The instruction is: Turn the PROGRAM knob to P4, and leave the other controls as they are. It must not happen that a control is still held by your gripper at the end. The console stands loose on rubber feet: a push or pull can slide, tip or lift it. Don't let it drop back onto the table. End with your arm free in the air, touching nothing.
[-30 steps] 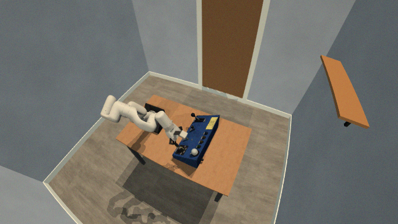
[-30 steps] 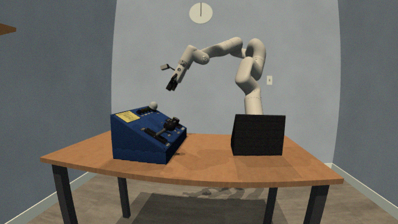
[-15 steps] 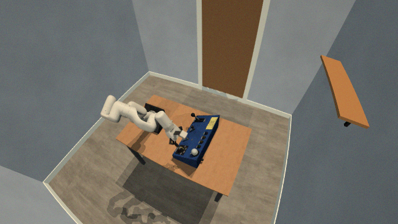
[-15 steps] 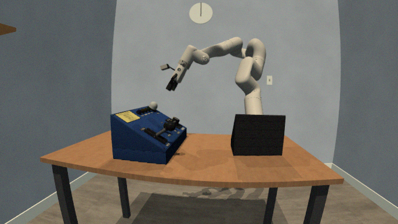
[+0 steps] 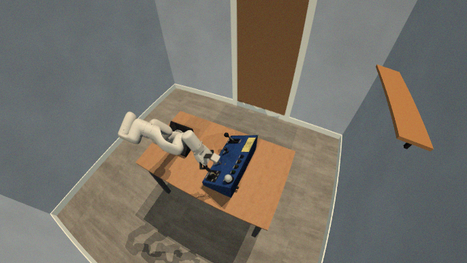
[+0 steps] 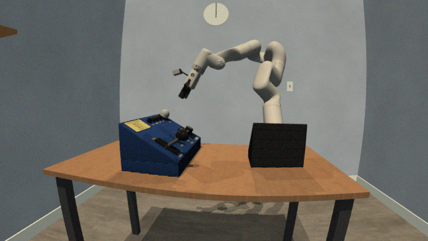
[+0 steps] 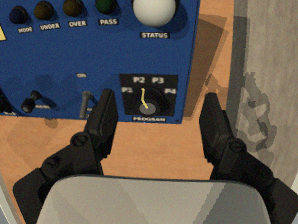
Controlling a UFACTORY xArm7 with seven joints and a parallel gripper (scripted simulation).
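The check toggle is 40 mm behind my hand, 140 mm to the left of it and 190 mm below it. Round my hand: mode knob: 40 mm behind, 260 mm to the left, 180 mm below; black lever: 60 mm behind, 380 mm to the left, 180 mm below; blue console: 200 mm to the left, 210 mm below.
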